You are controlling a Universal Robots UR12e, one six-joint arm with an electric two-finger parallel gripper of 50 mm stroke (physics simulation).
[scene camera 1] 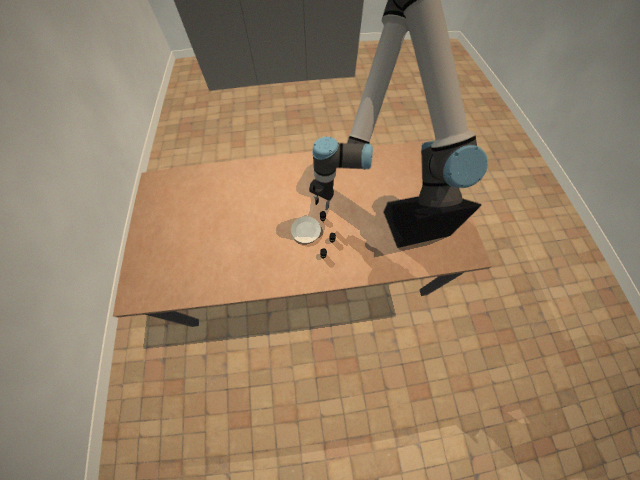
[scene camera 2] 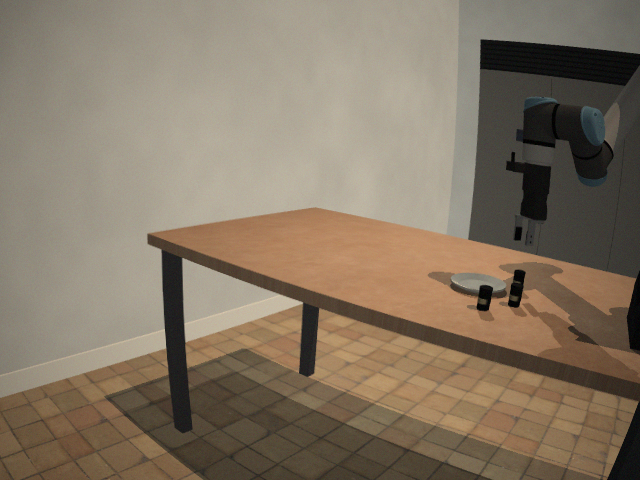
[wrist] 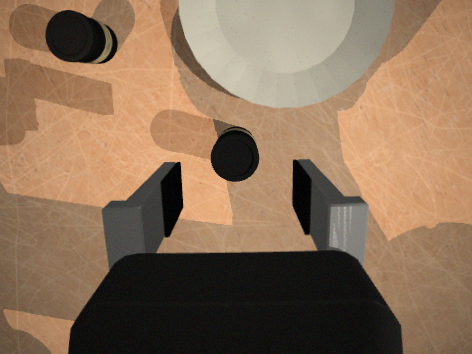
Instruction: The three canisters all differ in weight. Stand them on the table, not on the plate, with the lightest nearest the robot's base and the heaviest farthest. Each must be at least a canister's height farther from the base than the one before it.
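Places are measured from the arm's base along level axes (x left, y up, z ahead), in centimetres.
Pixels of known places: gripper, between the fingertips: (scene camera 1: pixel 322 205) (scene camera 2: pixel 522 242) (wrist: pixel 237 184); arm's base, origin of its link: (scene camera 1: pixel 439 201).
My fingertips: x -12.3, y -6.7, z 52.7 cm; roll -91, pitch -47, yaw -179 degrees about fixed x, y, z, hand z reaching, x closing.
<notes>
Ahead of a thing's pixels: the offset from my fingertips to its middle. Level surfaces: height alone.
Three small black canisters stand upright on the table @(dy -12.5 cm) (scene camera 1: pixel 206 232) (scene camera 2: pixel 310 253), beside the plate @(dy -11.7, dx +5.1, dz +9.4 cm) (scene camera 1: pixel 306 228) (scene camera 2: pixel 478 282) (wrist: pixel 287 90). The first canister @(dy -9.9, dx +0.0, dz -0.4 cm) (scene camera 1: pixel 322 215) (scene camera 2: pixel 519 276) (wrist: pixel 235 156) is close to the plate's rim, on the cabinet side. The second canister @(dy -9.9, dx +12.8, dz -2.5 cm) (scene camera 1: pixel 332 237) (scene camera 2: pixel 514 295) (wrist: pixel 72 37) is nearer the robot's base. The third canister @(dy -9.9, dx +20.1, dz +3.5 cm) (scene camera 1: pixel 323 253) (scene camera 2: pixel 483 298) is nearest the table's front edge; it does not show in the wrist view. My gripper (scene camera 1: pixel 322 203) (scene camera 2: pixel 523 239) (wrist: pixel 237 184) is open and empty, above the table near the first canister.
The robot's black base mount (scene camera 1: pixel 429 224) stands at the right part of the table in scene camera 1. A grey cabinet (scene camera 1: pixel 279 41) (scene camera 2: pixel 496 170) stands against the wall behind the table. Arm shadows fall across the table around the canisters.
</notes>
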